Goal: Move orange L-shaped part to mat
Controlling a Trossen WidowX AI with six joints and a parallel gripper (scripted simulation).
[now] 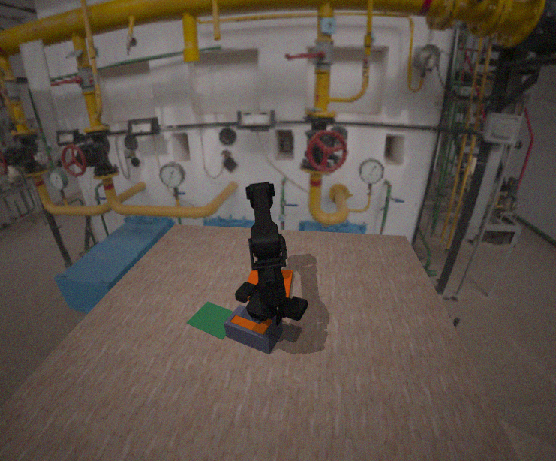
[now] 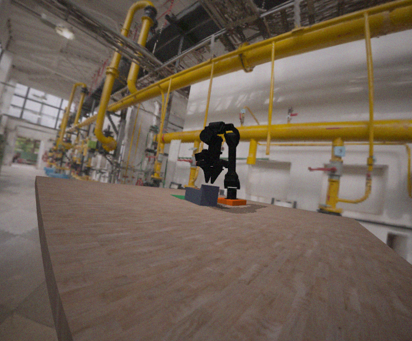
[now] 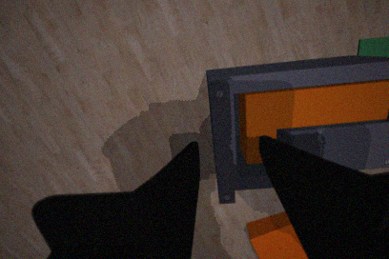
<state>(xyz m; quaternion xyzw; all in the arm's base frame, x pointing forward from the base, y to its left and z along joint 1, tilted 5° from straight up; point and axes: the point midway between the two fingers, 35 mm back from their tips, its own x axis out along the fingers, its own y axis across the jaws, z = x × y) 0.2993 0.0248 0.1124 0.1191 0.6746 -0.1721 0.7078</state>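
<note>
Now: the orange L-shaped part 50 mm to the right of my gripper tip, 50 mm below it and 30 mm behind it. Round my gripper tip: green mat (200 mm to the right, 110 mm below, 100 mm behind).
</note>
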